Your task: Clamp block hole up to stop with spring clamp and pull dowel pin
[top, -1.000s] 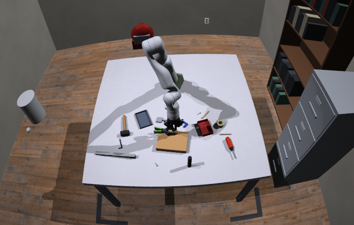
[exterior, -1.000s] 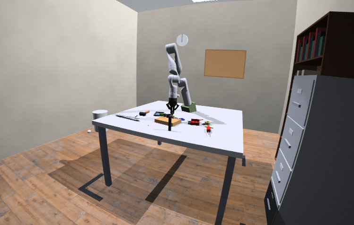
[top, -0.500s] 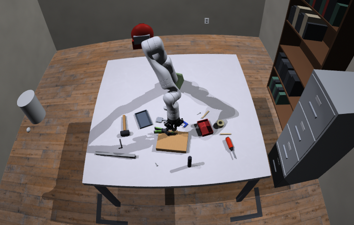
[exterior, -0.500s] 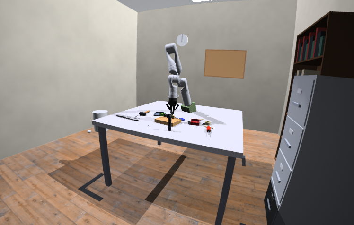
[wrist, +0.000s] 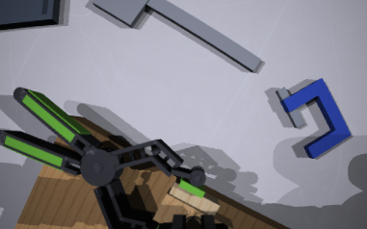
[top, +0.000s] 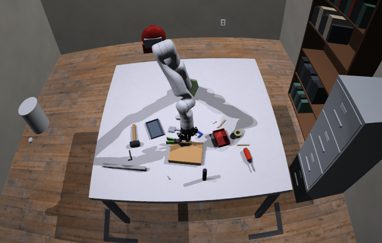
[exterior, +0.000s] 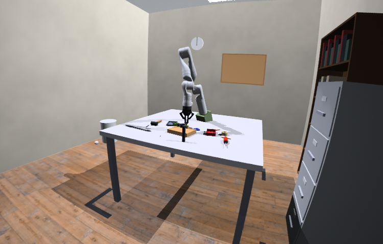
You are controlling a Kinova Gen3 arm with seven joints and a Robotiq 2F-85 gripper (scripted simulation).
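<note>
Right now my hand is 2 cm above the round dowel pin. From my hand the other things lie so: grey t-shaped tool 13 cm behind, 7 cm to the right, 8 cm below; wooden bench board 5 cm ahead, 2 cm to the right, 6 cm below; wooden block 5 cm below.
</note>
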